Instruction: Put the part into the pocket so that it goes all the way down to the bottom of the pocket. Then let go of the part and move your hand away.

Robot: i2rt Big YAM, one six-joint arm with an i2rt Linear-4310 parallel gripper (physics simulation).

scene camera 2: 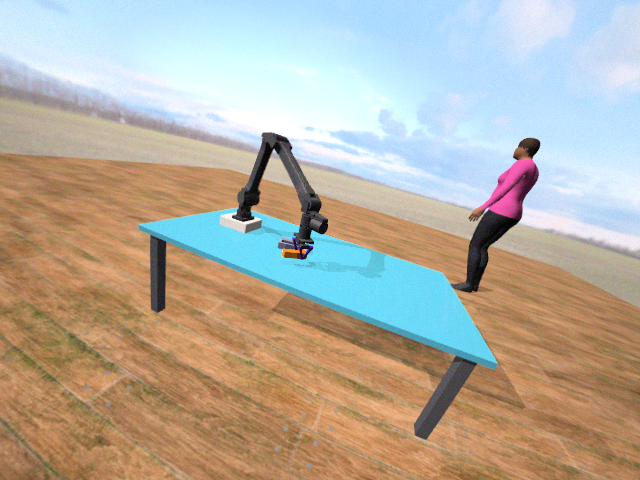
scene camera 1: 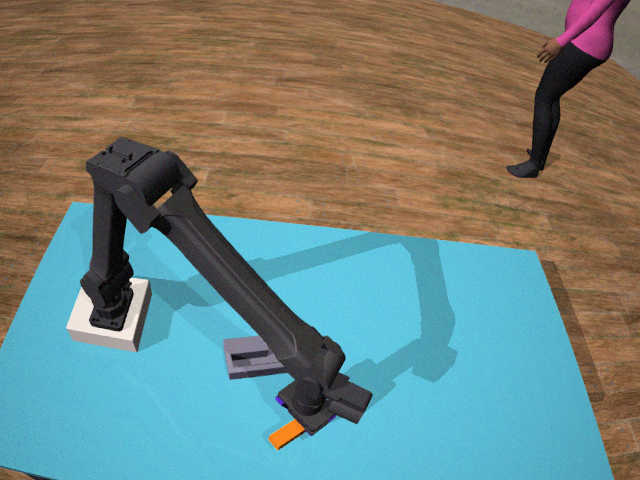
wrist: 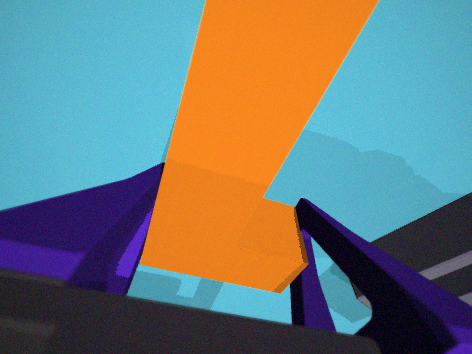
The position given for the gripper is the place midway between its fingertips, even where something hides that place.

The gripper (scene camera 1: 301,418) holds an orange L-shaped part (wrist: 254,81); nothing else touches it.
The gripper also shows in the wrist view (wrist: 233,192).
